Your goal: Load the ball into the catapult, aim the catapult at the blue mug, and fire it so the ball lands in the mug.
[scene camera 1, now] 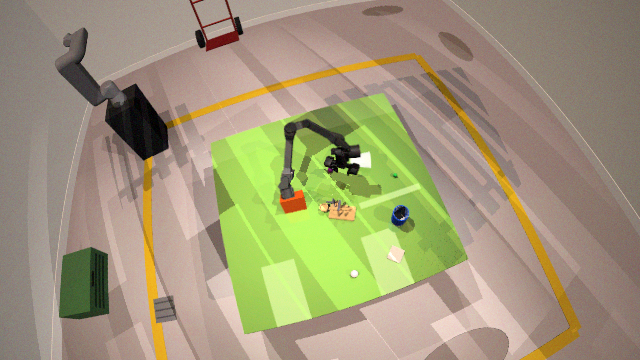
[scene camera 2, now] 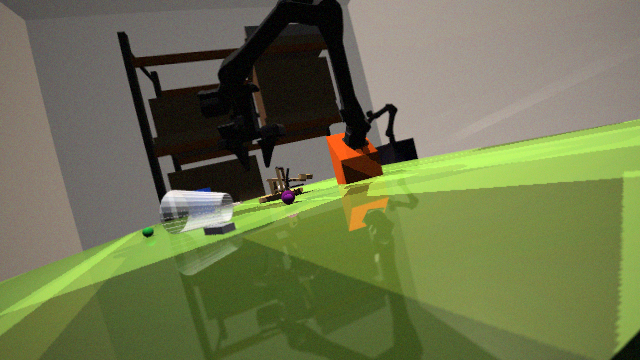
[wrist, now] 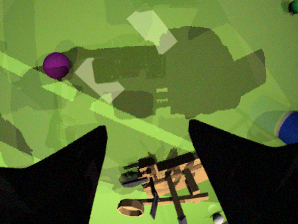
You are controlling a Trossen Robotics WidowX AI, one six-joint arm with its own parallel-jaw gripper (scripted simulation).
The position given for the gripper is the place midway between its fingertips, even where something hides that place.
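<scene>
Gripper [scene camera 2: 257, 169] open, holding nothing; the wrist view shows the gripper [wrist: 148, 128] too. A clear cylinder [scene camera 2: 180, 211] is visible; in the wrist view the cylinder is out of frame.
</scene>
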